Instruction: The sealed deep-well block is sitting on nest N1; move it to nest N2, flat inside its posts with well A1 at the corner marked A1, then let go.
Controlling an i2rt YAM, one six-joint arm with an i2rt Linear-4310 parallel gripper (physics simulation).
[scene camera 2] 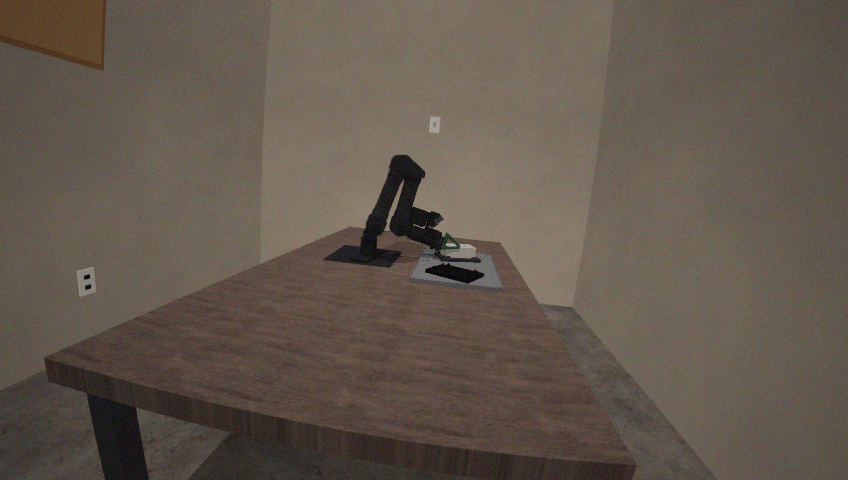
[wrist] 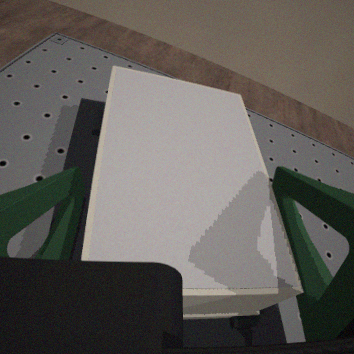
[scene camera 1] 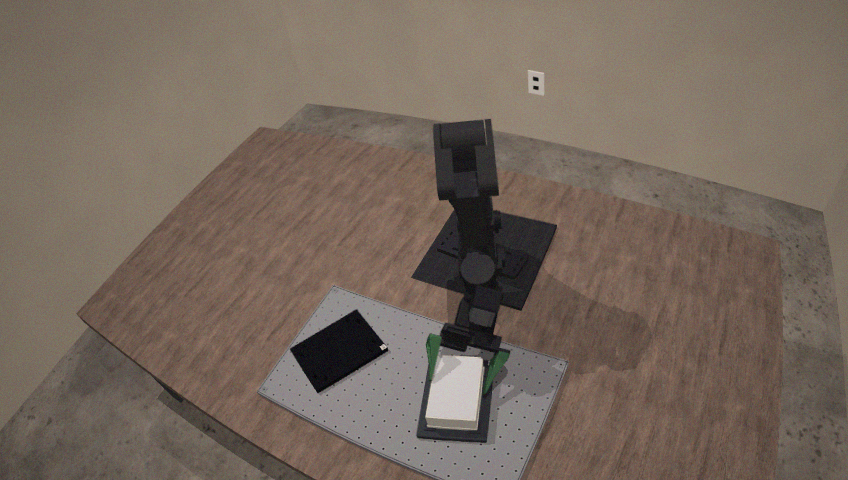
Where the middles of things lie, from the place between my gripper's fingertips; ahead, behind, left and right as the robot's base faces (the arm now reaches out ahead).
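The white block (scene camera 1: 454, 400) is 1 cm ahead of my hand and 1 cm below it, and going by their middles, it's the nearest to my hand of the things named here. There's a grey perforated plate (scene camera 1: 378, 405) too, 10 cm to the right of my hand, 2 cm ahead of it and 5 cm below it. The black nest (scene camera 1: 326, 357) is 26 cm to the right of my hand, 4 cm ahead of it and 3 cm below it. Going by their middles, the black nest is the farthest from my hand of the things named here.
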